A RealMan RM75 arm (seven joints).
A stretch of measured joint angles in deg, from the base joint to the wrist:
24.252 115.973 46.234 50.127 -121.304 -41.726 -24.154
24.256 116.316 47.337 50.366 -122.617 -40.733 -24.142
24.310 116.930 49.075 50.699 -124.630 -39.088 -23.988
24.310 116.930 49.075 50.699 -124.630 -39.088 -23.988
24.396 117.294 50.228 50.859 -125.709 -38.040 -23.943
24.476 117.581 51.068 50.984 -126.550 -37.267 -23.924
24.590 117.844 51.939 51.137 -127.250 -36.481 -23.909
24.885 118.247 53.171 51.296 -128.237 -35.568 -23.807
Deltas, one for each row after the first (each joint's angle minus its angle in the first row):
0.004 0.343 1.103 0.239 -1.313 0.993 0.012
0.058 0.957 2.841 0.572 -3.326 2.638 0.166
0.058 0.957 2.841 0.572 -3.326 2.638 0.166
0.144 1.321 3.994 0.732 -4.405 3.686 0.211
0.224 1.608 4.834 0.857 -5.246 4.459 0.230
0.338 1.871 5.705 1.010 -5.946 5.245 0.245
0.633 2.274 6.937 1.169 -6.933 6.158 0.347

